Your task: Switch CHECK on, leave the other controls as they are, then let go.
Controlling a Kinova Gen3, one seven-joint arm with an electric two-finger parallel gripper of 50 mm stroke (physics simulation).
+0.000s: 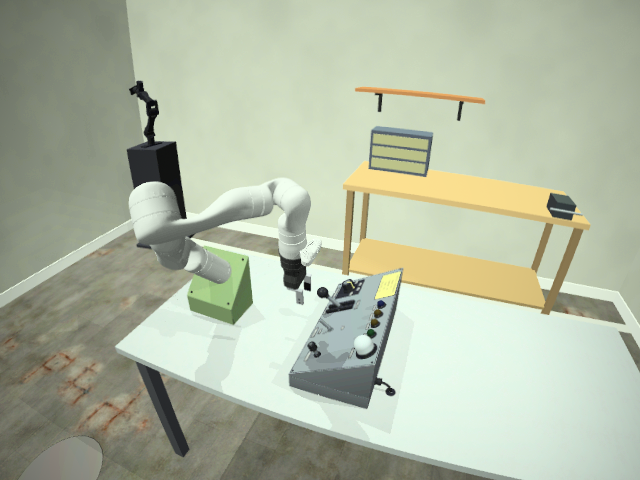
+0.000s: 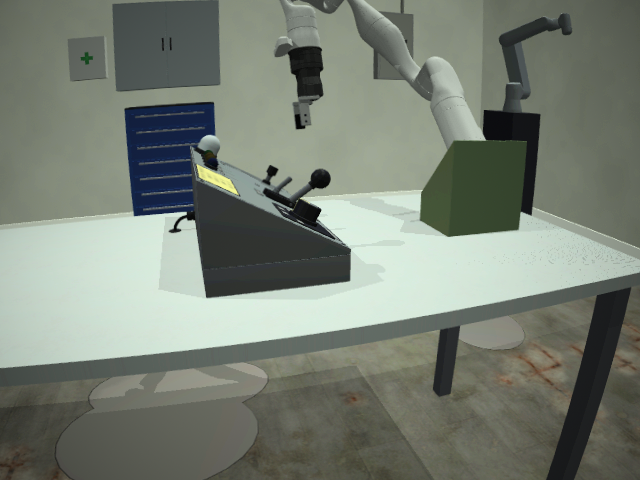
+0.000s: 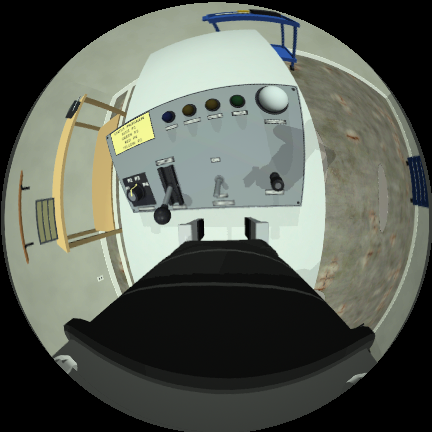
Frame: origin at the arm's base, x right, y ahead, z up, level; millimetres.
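Seen in the pictures: gripper, fingertip midpoint: [image 1: 303,296] [image 2: 303,127] [image 3: 223,226]; arm's base, link origin: [image 1: 220,271] [image 2: 472,162].
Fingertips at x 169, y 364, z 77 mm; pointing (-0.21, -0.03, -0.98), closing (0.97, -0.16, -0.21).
Note:
Pixels of each thing's middle, then the offset from my fingertips to it. "spot": a spot on its surface instead.
- metal toggle, body centre: [image 3: 217,187] [image 2: 283,184] [image 1: 325,324] dy +62, dx -29, dz -122 mm
- black-tipped stick, body centre: [image 3: 275,179] [image 2: 268,177] [image 1: 315,351] dy +56, dx +91, dz -128 mm
- rotary knob, body centre: [image 2: 307,210] [image 3: 133,193] [image 1: 348,284] dy +105, dx -266, dz -123 mm
- white dome, surface spot: [image 3: 273,99] spot: dy +176, dx +113, dz -23 mm
- yellow note, surface spot: [image 2: 217,179] [image 3: 128,135] [image 1: 387,284] spot: dy +249, dx -212, dz -64 mm
- cable, surface spot: [image 1: 385,385] spot: dy +276, dx +112, dz -207 mm
A grey sloped control panel [image 1: 330,383] [image 2: 258,242] [image 3: 250,150] stands on the table. Its lower part carries a metal toggle [image 1: 325,324] [image 2: 284,182] [image 3: 218,185], a black-tipped stick [image 1: 313,349] [image 2: 271,173] [image 3: 276,181], a ball-ended slot lever [image 1: 322,292] [image 2: 320,178] [image 3: 162,214] and a rotary knob [image 1: 349,285] [image 2: 307,212] [image 3: 135,192]. The small labels are too blurred to tell which one reads CHECK. My gripper [image 1: 303,290] [image 2: 302,121] [image 3: 223,226] is open and empty, above the panel's lower edge and apart from all controls.
Blue, amber and green lamps and a white dome [image 1: 363,344] [image 2: 209,144] [image 3: 273,99] line the panel's upper part, beside a yellow note [image 1: 388,285] [image 2: 217,179] [image 3: 133,133]. A cable [image 1: 385,387] leaves its back. The arm's green base [image 1: 219,289] [image 2: 485,188] stands on the table.

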